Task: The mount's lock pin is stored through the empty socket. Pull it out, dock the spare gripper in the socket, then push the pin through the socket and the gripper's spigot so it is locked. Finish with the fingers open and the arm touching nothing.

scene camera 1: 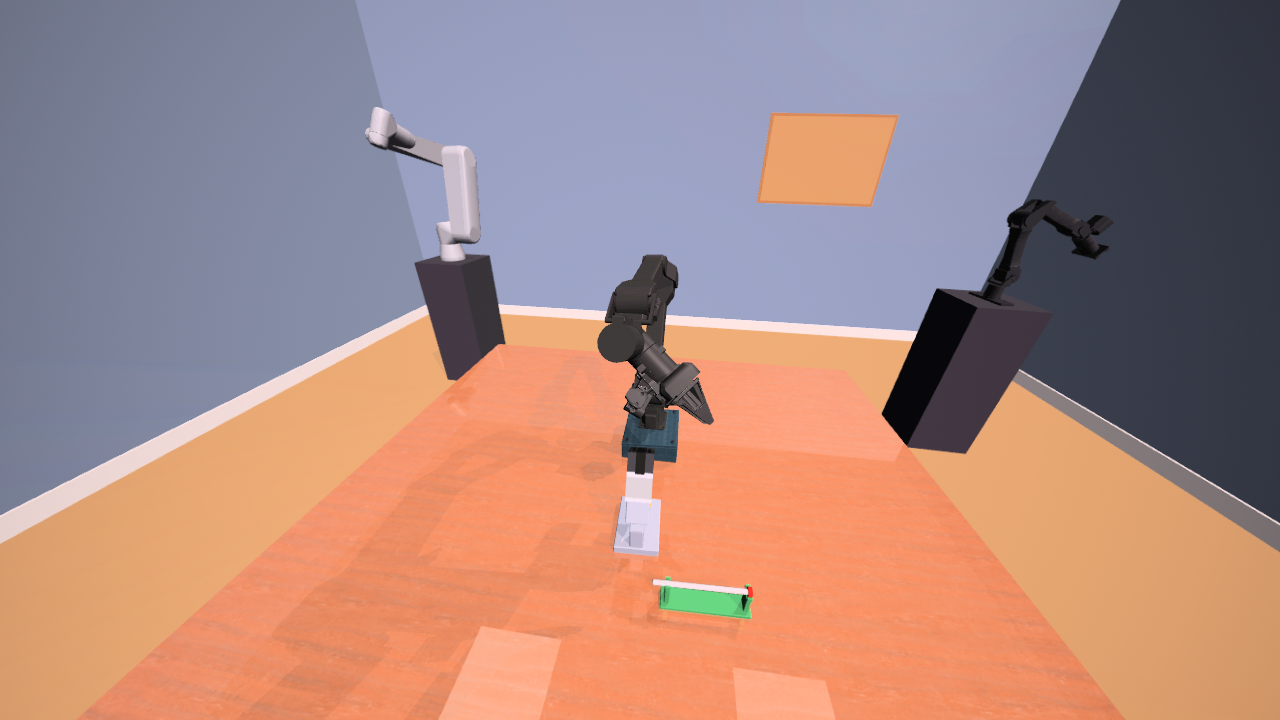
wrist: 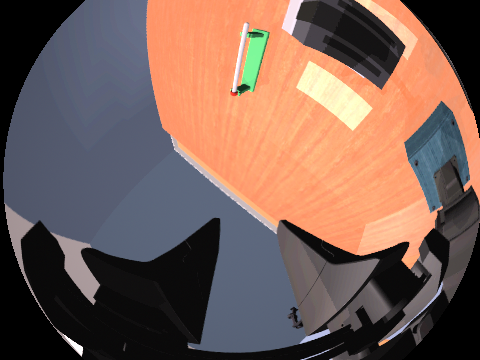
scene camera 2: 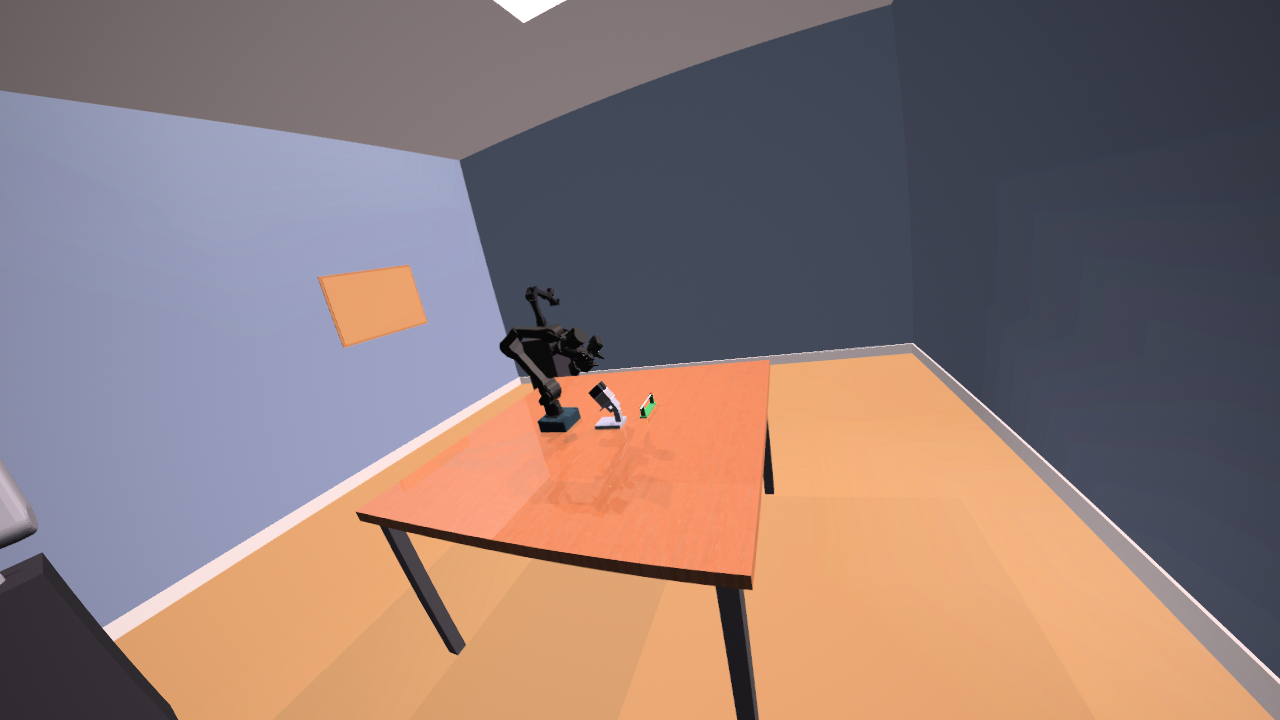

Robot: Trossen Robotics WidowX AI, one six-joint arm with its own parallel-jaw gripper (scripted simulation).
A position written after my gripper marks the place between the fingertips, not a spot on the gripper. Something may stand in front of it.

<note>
In view: my gripper [scene camera 1: 709, 422], a spare gripper [scene camera 1: 640, 464], a mount [scene camera 1: 638, 527] and a green stand [scene camera 1: 671, 598].
My gripper also shows in the wrist view [wrist: 249, 225] and in scene camera 2 [scene camera 2: 601, 361]. The green stand is seen too in the wrist view [wrist: 258, 44].
</note>
